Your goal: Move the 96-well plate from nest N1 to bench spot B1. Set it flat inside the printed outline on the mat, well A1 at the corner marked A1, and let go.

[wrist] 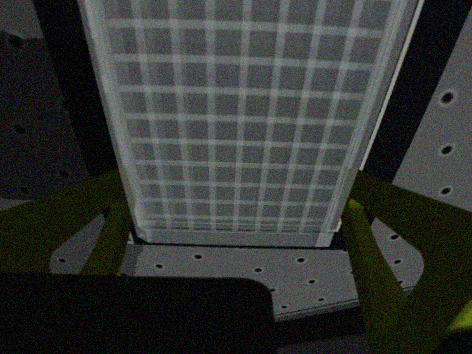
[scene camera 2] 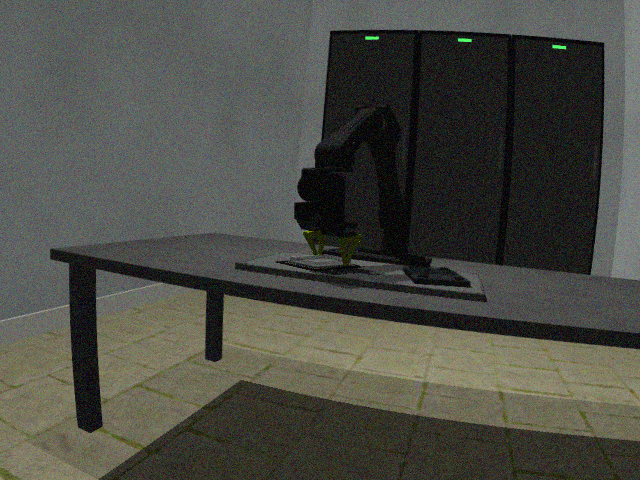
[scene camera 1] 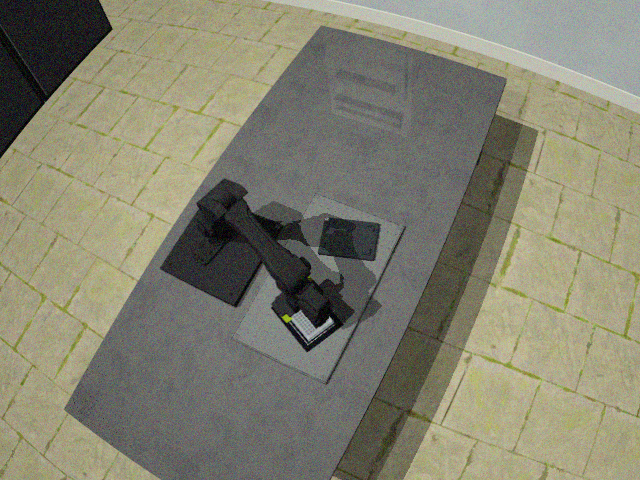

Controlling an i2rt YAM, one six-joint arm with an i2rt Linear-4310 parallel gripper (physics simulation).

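Places are measured from the arm's base along level axes (x ahead, y left, z up), in millimetres.
Where they show: gripper, between the fingertips: (wrist: 236,178) (scene camera 2: 331,263); arm's base, origin of its link: (scene camera 2: 391,255) (scene camera 1: 219,237).
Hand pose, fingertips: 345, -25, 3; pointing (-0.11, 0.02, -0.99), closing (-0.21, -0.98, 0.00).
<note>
Each offset is from my fingertips to the top centre of the thing, as dx, dy, dz. Level surfaces: height alone.
The white 96-well plate @[+36, -9, +15] (scene camera 1: 308,326) (scene camera 2: 309,260) (wrist: 240,125) lies between the fingers of my gripper (scene camera 2: 332,259) (wrist: 236,178), which is shut on its two long sides near one end. The plate looks about level, low over the black mat @[dz +0] (scene camera 1: 308,347) (wrist: 430,75) of the bench spot. I cannot tell whether it touches the mat. In the wrist view a thin white line of the outline runs along the plate's right side. The A1 mark cannot be read. Nest N1 @[-14, +249, +16] (scene camera 1: 349,240) (scene camera 2: 436,276), a dark tray with raised corners, holds no plate.
A light grey board (scene camera 1: 320,367) (scene camera 2: 253,266) (wrist: 200,270) with holes carries the mat and nest. The arm's black base plate (scene camera 1: 222,284) lies beside it on the dark table @[dz -15] (scene camera 1: 361,144) (scene camera 2: 170,253). Black cabinets (scene camera 2: 460,155) stand behind.
</note>
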